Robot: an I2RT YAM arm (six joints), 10 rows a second.
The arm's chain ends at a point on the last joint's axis. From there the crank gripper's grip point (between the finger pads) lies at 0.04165 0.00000 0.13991 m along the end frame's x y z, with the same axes.
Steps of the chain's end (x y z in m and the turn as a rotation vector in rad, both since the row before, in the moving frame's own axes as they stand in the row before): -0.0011, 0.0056, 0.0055, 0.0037, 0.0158, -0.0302; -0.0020, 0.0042, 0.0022, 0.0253, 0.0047, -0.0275; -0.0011, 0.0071, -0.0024, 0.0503, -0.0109, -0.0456; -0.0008, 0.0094, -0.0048, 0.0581, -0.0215, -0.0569; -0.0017, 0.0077, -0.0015, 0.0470, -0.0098, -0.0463
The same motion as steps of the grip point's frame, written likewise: 0.0011, 0.0038, 0.0048, 0.0037, 0.0158, -0.0302; -0.0014, -0.0005, 0.0019, 0.0253, 0.0047, -0.0275; -0.0028, -0.0018, -0.0022, 0.0503, -0.0109, -0.0456; -0.0041, -0.0010, -0.0042, 0.0581, -0.0215, -0.0569; -0.0033, -0.0008, -0.0013, 0.0470, -0.0098, -0.0463
